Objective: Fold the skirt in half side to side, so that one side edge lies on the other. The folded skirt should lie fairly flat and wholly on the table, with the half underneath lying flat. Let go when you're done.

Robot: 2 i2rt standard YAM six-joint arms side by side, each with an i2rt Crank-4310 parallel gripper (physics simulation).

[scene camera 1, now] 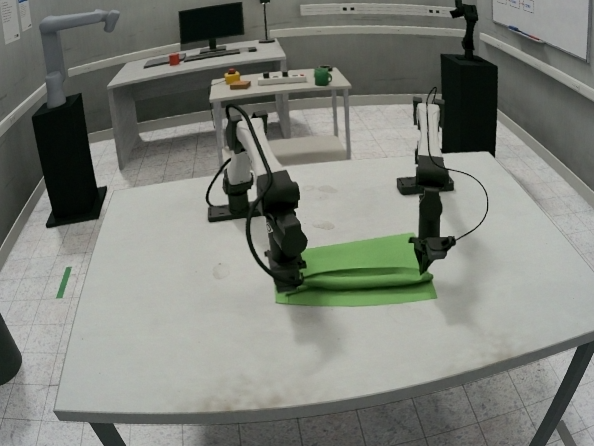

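Observation:
The green skirt (360, 252) lies on the table with its upper layer folded over toward the front. A raised, rumpled ridge runs across it between the two grippers, and a flat strip of the lower layer shows in front of the ridge. My left gripper (424, 270), at the picture's right, points down and is shut on the skirt at the right end of the ridge. My right gripper (290, 289), at the picture's left, is low over the skirt's left end. The ridge draws in to it, and it looks shut on the skirt; its fingertips are largely hidden.
Both arms stand on bases at the back of the white table (175, 345). Behind it are a small side table (280, 90) with a green mug (321, 76), a desk with a monitor (211, 25), and black pedestals at both sides.

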